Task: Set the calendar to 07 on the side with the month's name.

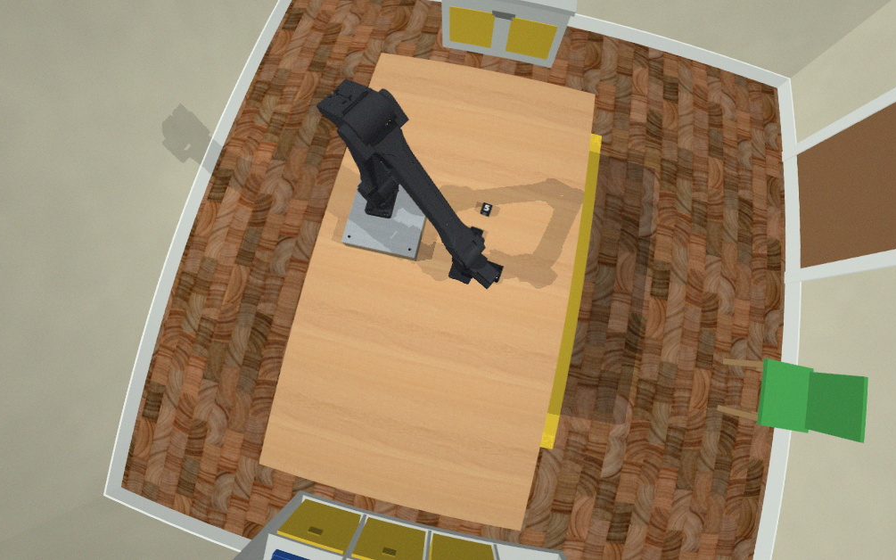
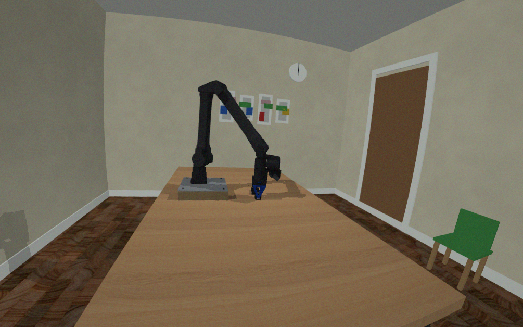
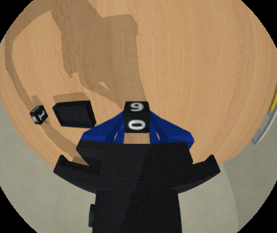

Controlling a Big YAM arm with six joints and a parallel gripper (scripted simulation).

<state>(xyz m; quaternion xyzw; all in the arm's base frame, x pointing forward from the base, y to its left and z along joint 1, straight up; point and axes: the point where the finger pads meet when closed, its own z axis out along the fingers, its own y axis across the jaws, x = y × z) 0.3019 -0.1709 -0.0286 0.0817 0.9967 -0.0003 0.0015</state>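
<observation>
Right now my hand is right at the black cube. From my hand the other things lie so: black tray 10 mm ahead, 110 mm to the left, 10 mm below.
</observation>
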